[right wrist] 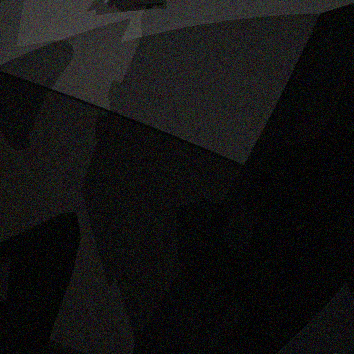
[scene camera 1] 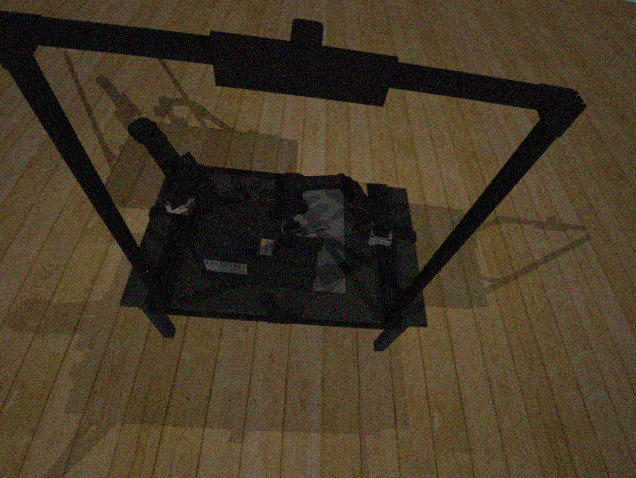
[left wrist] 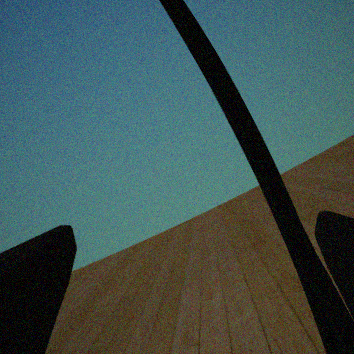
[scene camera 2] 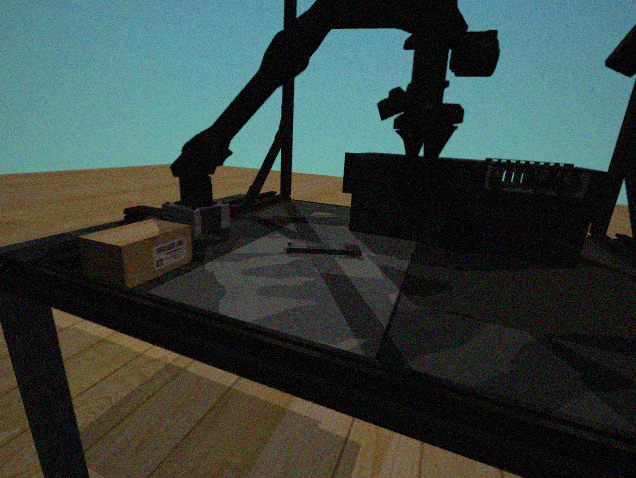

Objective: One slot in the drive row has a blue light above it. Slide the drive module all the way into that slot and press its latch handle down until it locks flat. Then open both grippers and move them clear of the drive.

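Frame: origin at the left arm's base, x ahead, y right, z down, level; millimetres.
Where they show: left gripper, between the fingertips: (scene camera 1: pixel 183 206) (left wrist: pixel 197 233); right gripper, between the fingertips: (right wrist: pixel 205 222) (scene camera 1: pixel 284 225) (scene camera 2: pixel 418 167); right arm's base, origin of its link: (scene camera 1: pixel 381 231) (scene camera 2: pixel 196 203).
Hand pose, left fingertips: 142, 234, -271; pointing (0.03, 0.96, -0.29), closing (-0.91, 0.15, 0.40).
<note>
After its pixels a point has its place, as x, y, z.
The light is very dim. A large black chassis (scene camera 1: pixel 295 262) {546, 289, -103} (scene camera 2: pixel 462 215) {390, 175, 1} stands on the table. The drive row, blue light and drive module cannot be made out. A thin dark bar (scene camera 2: pixel 323 250) {602, -14, 63} lies on the grey mat (scene camera 1: pixel 329 272) {697, 215, 69} (scene camera 2: pixel 241 272) {670, -159, 70} (right wrist: pixel 200 90) {507, 108, 70}; I cannot tell what it is. My right gripper (scene camera 2: pixel 422 154) {479, 118, -87} (right wrist: pixel 205 222) {479, 118, -87} is open and empty, pointing down, its tips at the chassis's top edge in scene camera 2; one finger is lost in darkness in the right wrist view. My left gripper (left wrist: pixel 197 233) {142, 234, -271} is open and empty, raised, facing floor and sky.
A brown carton (scene camera 2: pixel 136 251) {758, -261, 25} with a white label stands beside the right arm's base (scene camera 1: pixel 380 236) {907, 22, 17} (scene camera 2: pixel 210 218) {864, -20, 43}. A pale slotted strip (scene camera 1: pixel 226 267) {292, 327, -53} and a small light patch (scene camera 1: pixel 266 246) {428, 240, -104} show at the chassis. A black overhead frame (scene camera 1: pixel 303 66) {516, 468, -968} spans the table.
</note>
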